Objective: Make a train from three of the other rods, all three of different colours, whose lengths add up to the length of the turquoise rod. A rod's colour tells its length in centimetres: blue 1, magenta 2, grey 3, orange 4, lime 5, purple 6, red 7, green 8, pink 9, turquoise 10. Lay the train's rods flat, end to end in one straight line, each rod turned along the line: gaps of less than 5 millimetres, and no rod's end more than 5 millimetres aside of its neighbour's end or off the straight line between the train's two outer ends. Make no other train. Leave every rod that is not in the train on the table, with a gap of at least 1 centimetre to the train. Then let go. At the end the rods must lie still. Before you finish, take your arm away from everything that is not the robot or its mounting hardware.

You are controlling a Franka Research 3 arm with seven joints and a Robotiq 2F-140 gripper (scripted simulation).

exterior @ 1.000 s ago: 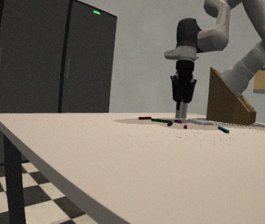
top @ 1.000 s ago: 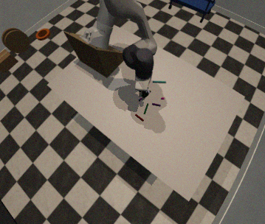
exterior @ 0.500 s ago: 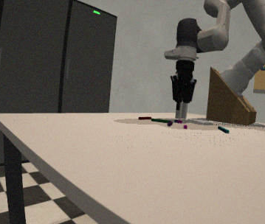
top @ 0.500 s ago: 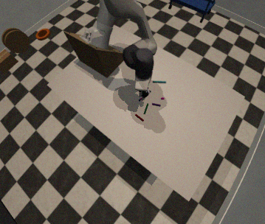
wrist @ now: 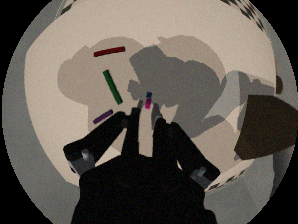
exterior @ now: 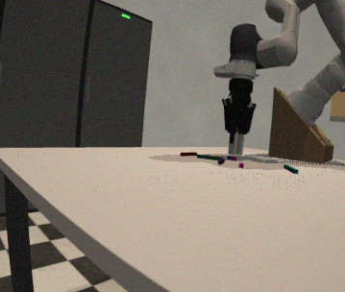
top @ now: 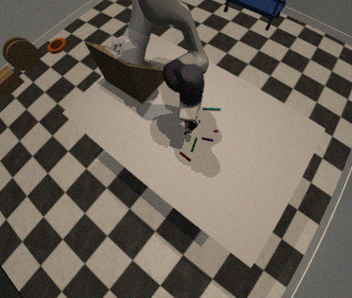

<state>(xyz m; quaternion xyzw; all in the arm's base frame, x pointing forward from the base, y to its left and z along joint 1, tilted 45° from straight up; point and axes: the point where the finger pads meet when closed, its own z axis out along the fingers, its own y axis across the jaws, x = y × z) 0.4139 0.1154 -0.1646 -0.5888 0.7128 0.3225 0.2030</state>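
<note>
The blue rod is 20 mm to the right of my hand and 50 mm below it. Round my hand: purple rod (110 mm ahead, 30 mm to the left, 50 mm below); red rod (80 mm ahead, 120 mm to the right, 50 mm below); green rod (70 mm ahead, 40 mm to the right, 50 mm below).
</note>
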